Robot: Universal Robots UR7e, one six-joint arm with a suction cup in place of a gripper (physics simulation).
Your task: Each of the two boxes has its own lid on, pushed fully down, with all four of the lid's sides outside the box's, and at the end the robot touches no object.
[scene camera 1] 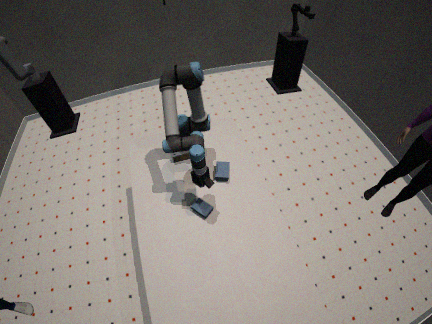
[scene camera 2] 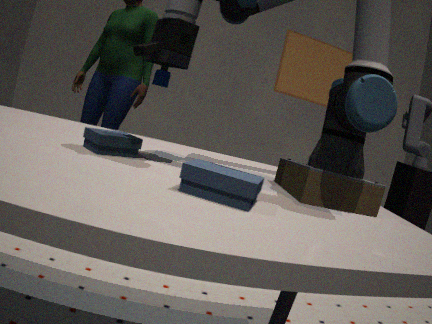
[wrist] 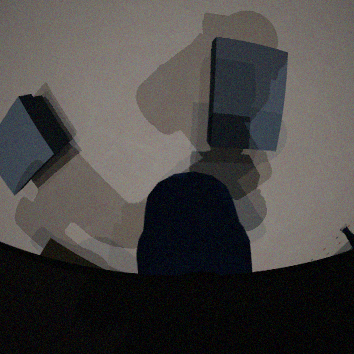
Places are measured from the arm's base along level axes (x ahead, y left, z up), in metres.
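Where they show: hand at its tool point: [scene camera 2: 159,85] [wrist: 189,211]; arm's base at its link origin: [scene camera 2: 335,172].
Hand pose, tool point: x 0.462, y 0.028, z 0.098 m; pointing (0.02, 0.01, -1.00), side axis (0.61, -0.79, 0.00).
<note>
Each offset is from my tool point to the top centre of the thing. Level surfaces: height alone.
One box under a blue-grey lid {0.156 m back, 0.172 m left, 0.122 m down} [scene camera 1: 222,171] [scene camera 2: 220,175] [wrist: 22,145] stands nearer the arm's base. The other box, also under a blue-grey lid {0.081 m ahead, 0.029 m right, 0.127 m down} [scene camera 1: 202,207] [scene camera 2: 112,135] [wrist: 247,95], stands farther out. In scene camera 2 both lids overhang a darker band of box side below them. Whether each lid is fully down on all four sides is too dim to tell. My suction gripper [scene camera 1: 201,179] [scene camera 2: 161,77] [wrist: 194,225] is open and holds nothing. It hangs high above the table, near the farther box, touching neither box. The boxes' far sides are hidden.
The arm's brown base block [scene camera 1: 181,156] [scene camera 2: 330,190] [wrist: 70,255] stands beside the nearer box. The pale table {0.172 m down} [scene camera 2: 125,200] has a grey front edge. Shadows of the arm fall around both boxes. People and dark pedestals [scene camera 1: 289,60] stand farther away.
</note>
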